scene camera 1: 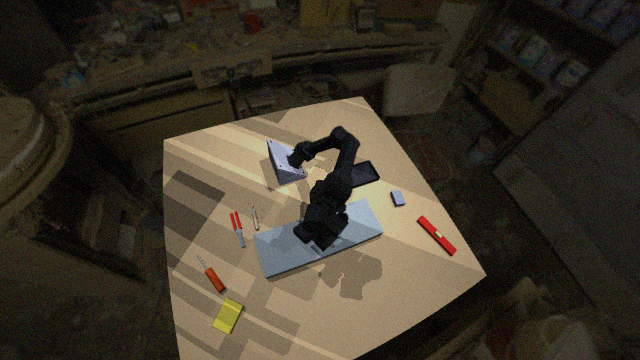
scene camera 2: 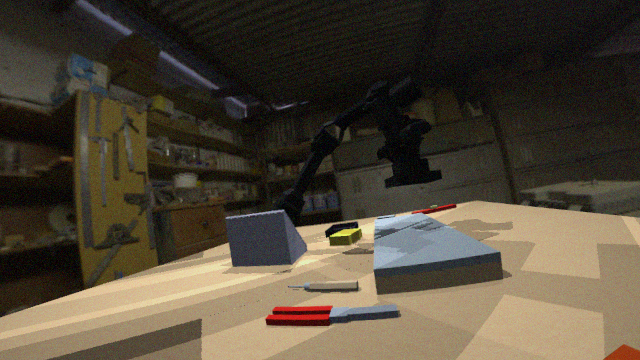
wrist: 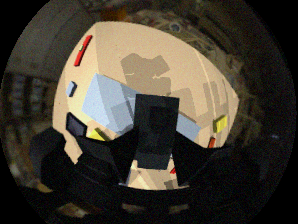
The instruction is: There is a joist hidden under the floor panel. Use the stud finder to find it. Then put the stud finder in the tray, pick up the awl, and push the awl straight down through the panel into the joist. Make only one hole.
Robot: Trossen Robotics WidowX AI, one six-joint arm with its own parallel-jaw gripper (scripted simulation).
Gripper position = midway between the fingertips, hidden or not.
my gripper: scene camera 1 321, 232; scene camera 2 414, 173; wrist 155, 128
